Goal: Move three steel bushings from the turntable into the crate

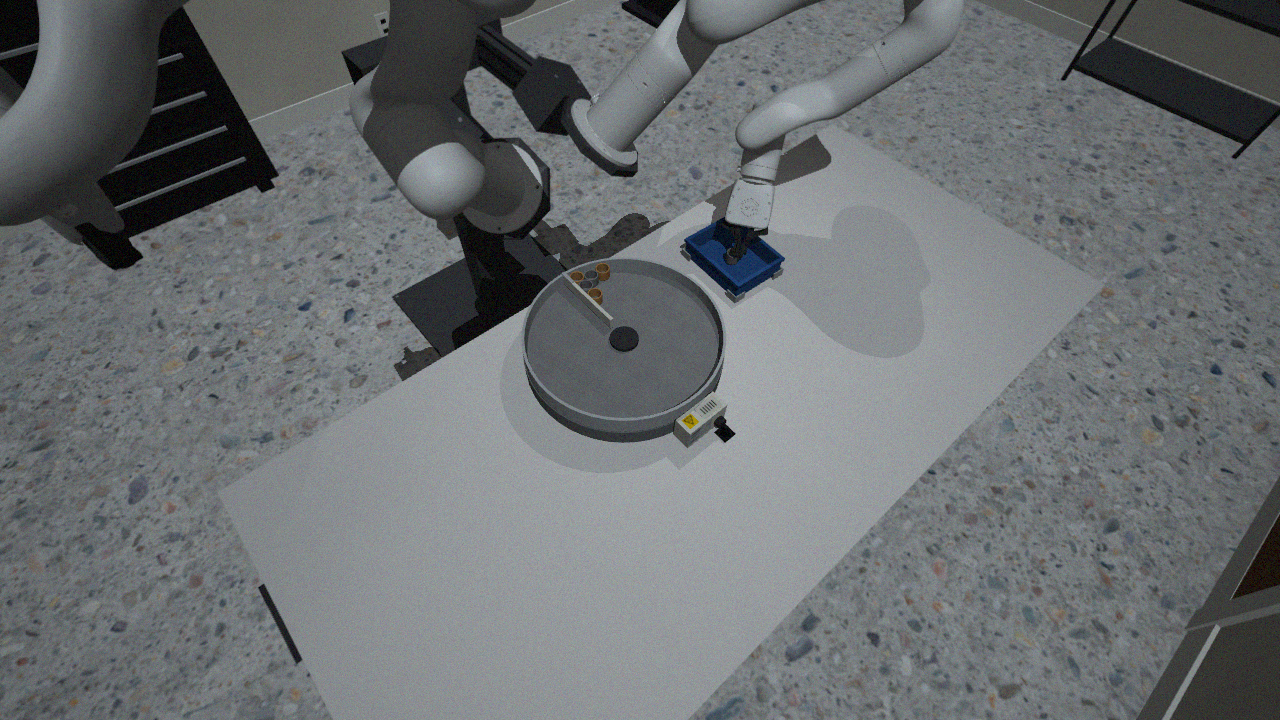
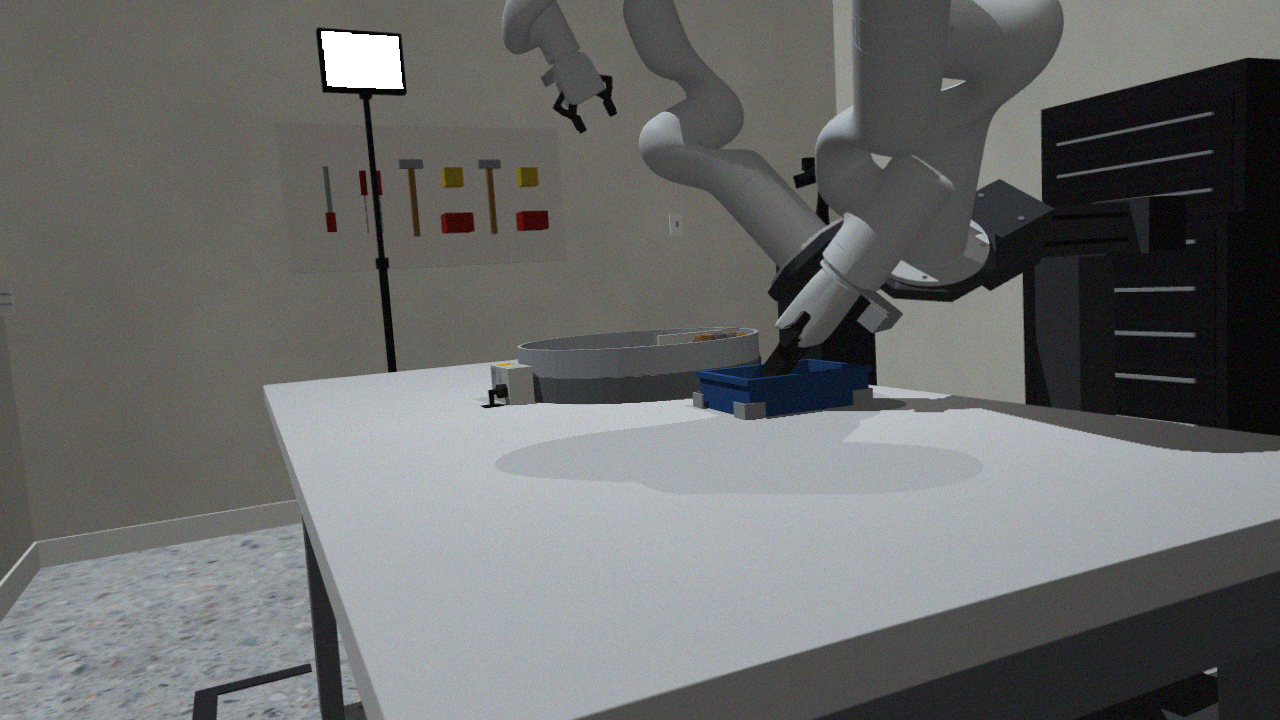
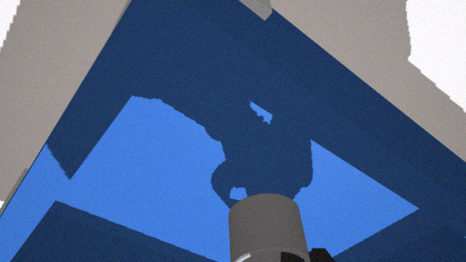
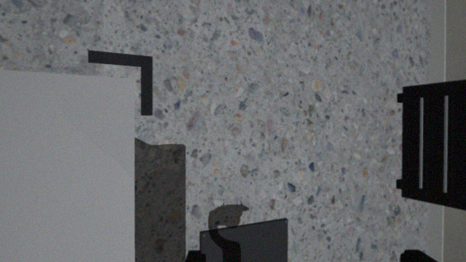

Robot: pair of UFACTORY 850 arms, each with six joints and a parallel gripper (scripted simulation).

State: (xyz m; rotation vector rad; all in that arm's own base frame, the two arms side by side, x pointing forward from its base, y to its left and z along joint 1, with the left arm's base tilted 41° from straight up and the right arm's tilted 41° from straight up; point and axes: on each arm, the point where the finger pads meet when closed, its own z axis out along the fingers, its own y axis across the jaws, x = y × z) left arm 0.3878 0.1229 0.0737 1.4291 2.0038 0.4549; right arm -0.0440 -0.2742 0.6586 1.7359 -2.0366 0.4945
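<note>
The blue crate is 3 cm below my left hand, 1 cm to the right of it and 1 cm behind it.
</note>
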